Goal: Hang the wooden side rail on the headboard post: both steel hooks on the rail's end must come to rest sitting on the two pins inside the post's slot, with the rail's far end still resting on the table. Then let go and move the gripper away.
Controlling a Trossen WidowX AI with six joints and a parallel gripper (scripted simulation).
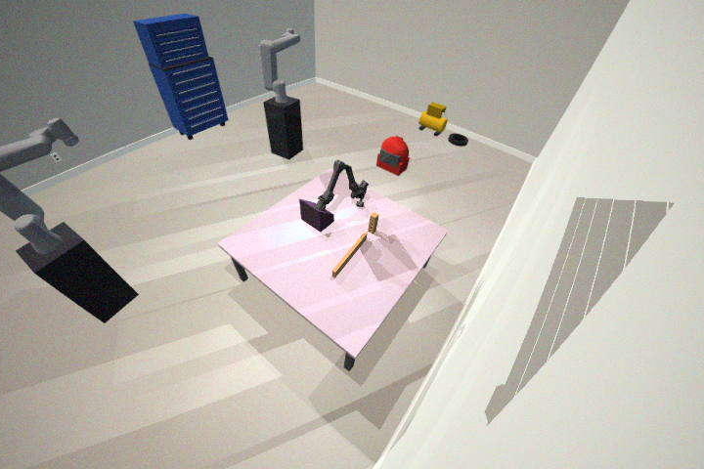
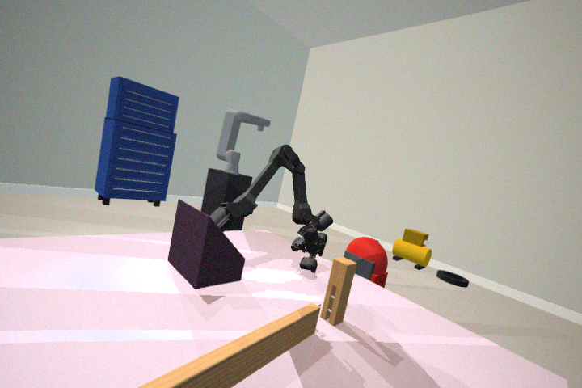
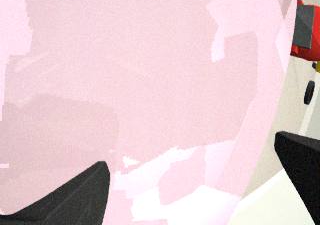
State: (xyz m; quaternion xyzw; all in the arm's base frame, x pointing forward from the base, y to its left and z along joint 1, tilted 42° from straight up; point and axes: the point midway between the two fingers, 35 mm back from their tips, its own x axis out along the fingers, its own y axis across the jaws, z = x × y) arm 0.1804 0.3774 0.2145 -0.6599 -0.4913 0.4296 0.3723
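Now: the headboard post 28 cm to the right of my gripper tip, 22 cm ahead of it and 6 cm above it.
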